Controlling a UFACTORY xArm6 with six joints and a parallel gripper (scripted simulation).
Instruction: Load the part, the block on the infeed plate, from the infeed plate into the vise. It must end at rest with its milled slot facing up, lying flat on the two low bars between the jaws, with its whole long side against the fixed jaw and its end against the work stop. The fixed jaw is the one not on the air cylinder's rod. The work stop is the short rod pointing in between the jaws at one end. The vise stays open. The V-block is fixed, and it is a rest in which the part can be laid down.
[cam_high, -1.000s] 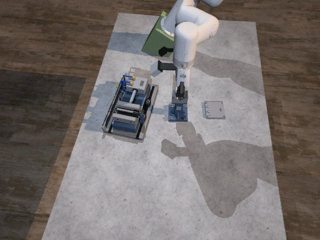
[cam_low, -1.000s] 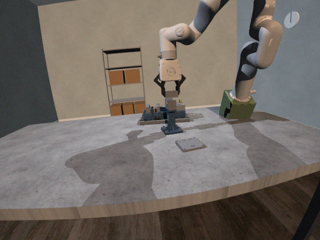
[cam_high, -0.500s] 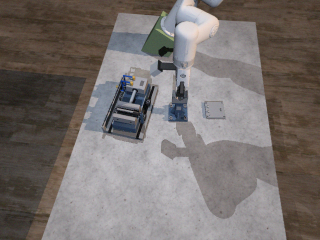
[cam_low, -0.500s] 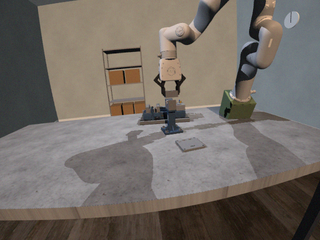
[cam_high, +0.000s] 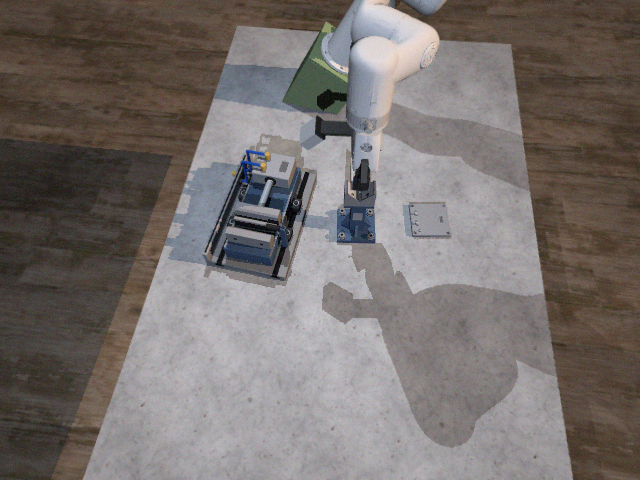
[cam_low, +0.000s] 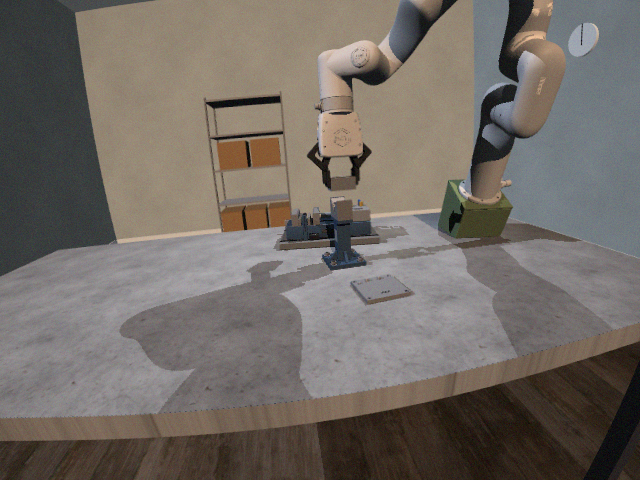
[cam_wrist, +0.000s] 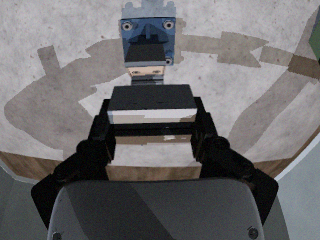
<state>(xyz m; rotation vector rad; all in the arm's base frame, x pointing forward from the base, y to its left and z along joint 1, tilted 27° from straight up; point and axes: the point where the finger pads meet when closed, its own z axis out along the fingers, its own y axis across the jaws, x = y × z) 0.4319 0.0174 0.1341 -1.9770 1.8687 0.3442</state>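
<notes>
The fixed jaw lies 11 cm ahead of my hand, 23 cm to the right of it and 13 cm below it. Round my hand: air cylinder rod: 1 cm behind, 21 cm to the right, 13 cm below; then air cylinder: 9 cm behind, 20 cm to the right, 13 cm below; then part: right at my hand.
</notes>
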